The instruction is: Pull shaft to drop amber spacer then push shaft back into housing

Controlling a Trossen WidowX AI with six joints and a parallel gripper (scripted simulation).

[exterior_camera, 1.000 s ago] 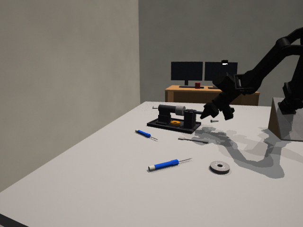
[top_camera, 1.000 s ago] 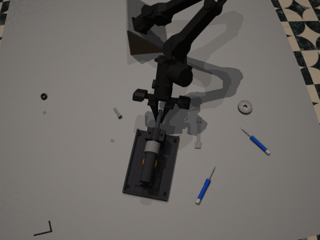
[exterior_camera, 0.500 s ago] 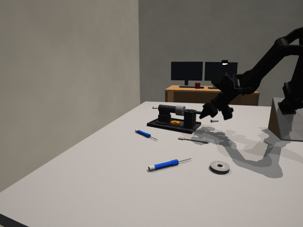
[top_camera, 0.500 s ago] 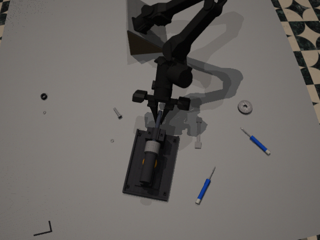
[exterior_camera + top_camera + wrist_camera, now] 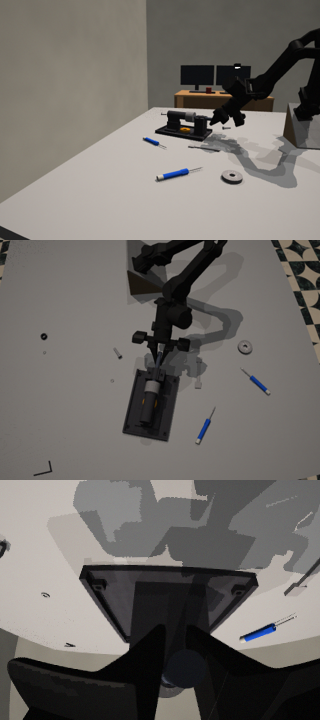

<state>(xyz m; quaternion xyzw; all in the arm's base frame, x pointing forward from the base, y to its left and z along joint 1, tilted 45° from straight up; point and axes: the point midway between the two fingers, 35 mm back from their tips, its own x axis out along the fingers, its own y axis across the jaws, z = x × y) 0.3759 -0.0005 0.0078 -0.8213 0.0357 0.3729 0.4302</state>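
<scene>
My gripper is now 70 mm short of the shaft and 30 mm to the left of it. The rest, counted from my hand: bolt (140 mm to the right, 70 mm below, 70 mm behind); amber spacer (130 mm ahead, 70 mm below, 60 mm to the right); grey bar (130 mm to the left, 80 mm below, 60 mm ahead).
</scene>
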